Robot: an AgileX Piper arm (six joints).
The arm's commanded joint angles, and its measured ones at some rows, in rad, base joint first. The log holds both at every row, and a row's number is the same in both.
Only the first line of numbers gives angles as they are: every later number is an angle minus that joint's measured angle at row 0.
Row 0, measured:
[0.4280, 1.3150, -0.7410, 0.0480, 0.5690, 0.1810]
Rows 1 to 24, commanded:
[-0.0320, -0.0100, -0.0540, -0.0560, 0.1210, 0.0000]
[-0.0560, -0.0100, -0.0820, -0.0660, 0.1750, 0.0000]
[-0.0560, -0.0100, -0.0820, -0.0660, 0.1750, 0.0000]
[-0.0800, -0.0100, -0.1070, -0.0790, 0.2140, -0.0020]
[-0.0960, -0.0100, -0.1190, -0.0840, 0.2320, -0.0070]
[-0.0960, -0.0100, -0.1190, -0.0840, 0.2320, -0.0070]
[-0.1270, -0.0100, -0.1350, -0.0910, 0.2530, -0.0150]
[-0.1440, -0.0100, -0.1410, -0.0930, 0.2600, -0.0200]
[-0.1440, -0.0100, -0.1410, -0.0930, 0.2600, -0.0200]
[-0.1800, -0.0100, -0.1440, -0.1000, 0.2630, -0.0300]
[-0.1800, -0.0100, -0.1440, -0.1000, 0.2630, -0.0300]
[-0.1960, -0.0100, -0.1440, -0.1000, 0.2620, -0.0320]
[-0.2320, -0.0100, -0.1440, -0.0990, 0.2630, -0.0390]
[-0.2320, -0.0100, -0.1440, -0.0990, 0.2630, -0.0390]
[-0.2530, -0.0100, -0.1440, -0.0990, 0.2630, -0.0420]
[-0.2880, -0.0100, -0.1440, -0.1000, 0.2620, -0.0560]
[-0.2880, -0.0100, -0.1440, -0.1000, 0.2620, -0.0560]
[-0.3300, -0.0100, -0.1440, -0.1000, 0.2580, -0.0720]
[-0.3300, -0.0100, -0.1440, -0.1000, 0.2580, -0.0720]
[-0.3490, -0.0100, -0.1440, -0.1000, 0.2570, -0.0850]
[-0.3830, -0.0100, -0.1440, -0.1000, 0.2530, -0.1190]
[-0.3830, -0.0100, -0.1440, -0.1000, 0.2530, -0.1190]
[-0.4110, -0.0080, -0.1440, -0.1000, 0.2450, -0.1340]
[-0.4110, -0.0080, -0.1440, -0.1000, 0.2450, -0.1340]
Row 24, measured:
[-0.3740, 0.0000, -0.1330, -0.0970, 0.2550, -0.0950]
